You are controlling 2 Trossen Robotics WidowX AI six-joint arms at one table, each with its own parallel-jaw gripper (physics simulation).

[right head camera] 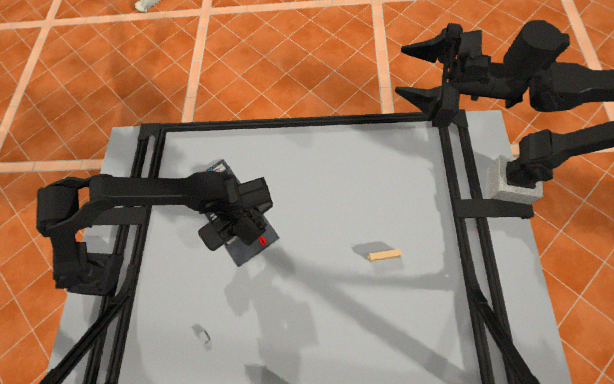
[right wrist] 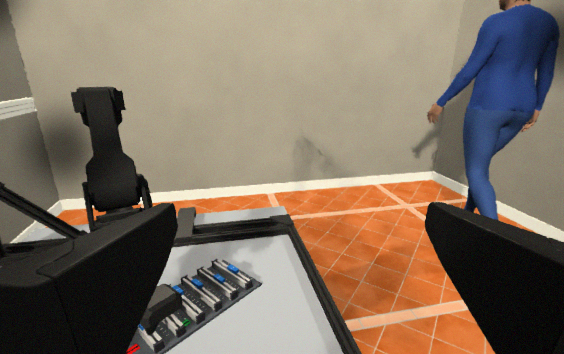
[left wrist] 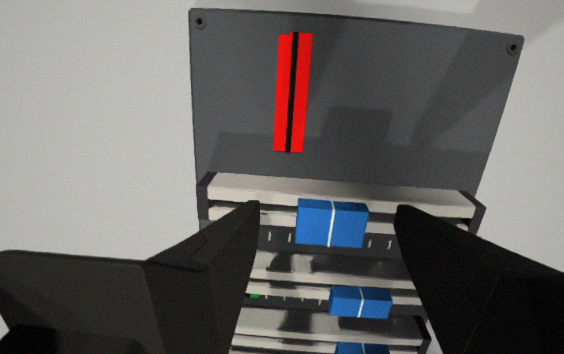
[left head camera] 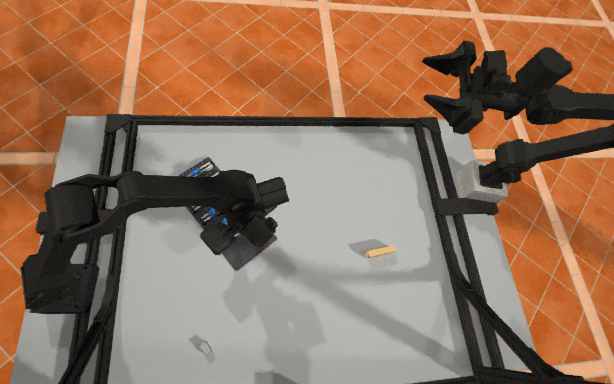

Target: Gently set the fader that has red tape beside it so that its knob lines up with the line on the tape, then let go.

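Pixels of known places: left gripper, fingertip midpoint: [right wrist: 142,325] [left wrist: 327,213]; right gripper, fingertip midpoint: [right head camera: 398,68] [right wrist: 301,214] [left head camera: 423,77]; left arm's base, origin of the base link: [right head camera: 90,272] [left head camera: 61,287]; right arm's base, origin of the base link: [right head camera: 520,175] [left head camera: 490,177].
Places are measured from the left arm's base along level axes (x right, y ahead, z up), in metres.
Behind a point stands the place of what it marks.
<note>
In the left wrist view, red tape [left wrist: 280,95] {x -0.129, y 0.415, z -0.053 m} [right head camera: 262,241] {x -0.116, y 0.419, z -0.052 m} with a black line lies on the dark fader board [left wrist: 425,90] {x -0.087, y 0.375, z -0.053 m} [left head camera: 242,256] {x -0.081, y 0.375, z -0.053 m}. The fader nearest it has a blue knob [left wrist: 331,223] {x -0.146, y 0.371, z -0.026 m} with a white line. That line sits to the right of the tape's black line there. My left gripper [left wrist: 327,213] {x -0.147, y 0.371, z -0.034 m} is partly open, its fingers on either side of this knob with gaps between, holding nothing. The head views hide its fingertips behind the arm. My right gripper [left head camera: 425,80] {x -0.347, y 0.718, z 0.336 m} [right head camera: 400,70] {x -0.347, y 0.718, z 0.336 m} [right wrist: 301,214] {x -0.347, y 0.718, z 0.336 m} is wide open and empty, up beyond the table's far right corner.
More faders with blue knobs [left wrist: 360,302] {x -0.164, y 0.332, z -0.026 m} [right wrist: 218,277] {x -0.272, y 0.270, z -0.027 m} stand on the board, and green tape [left wrist: 254,295] {x -0.218, y 0.351, z -0.053 m} [right wrist: 186,322] {x -0.217, y 0.357, z -0.053 m} shows beside one. A tan block [left head camera: 381,251] {x -0.093, y 0.737, z -0.034 m} [right head camera: 384,255] {x -0.092, y 0.737, z -0.034 m} and a small pale piece [left head camera: 206,347] {x 0.126, y 0.307, z -0.044 m} [right head camera: 205,337] {x 0.129, y 0.311, z -0.044 m} lie on the table. A black frame [left head camera: 275,121] {x -0.485, y 0.452, z -0.040 m} borders it.
</note>
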